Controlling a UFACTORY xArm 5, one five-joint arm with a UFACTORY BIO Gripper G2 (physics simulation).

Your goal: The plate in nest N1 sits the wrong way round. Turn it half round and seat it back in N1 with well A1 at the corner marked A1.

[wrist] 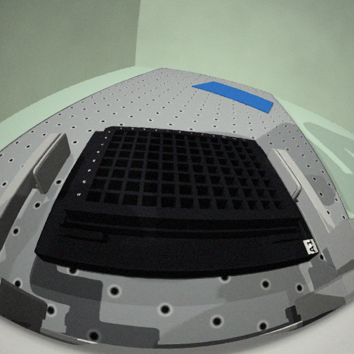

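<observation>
There's a black plate (138,181) here and a black nest (139,256) as well, and you'd also see my gripper (170,146).
</observation>
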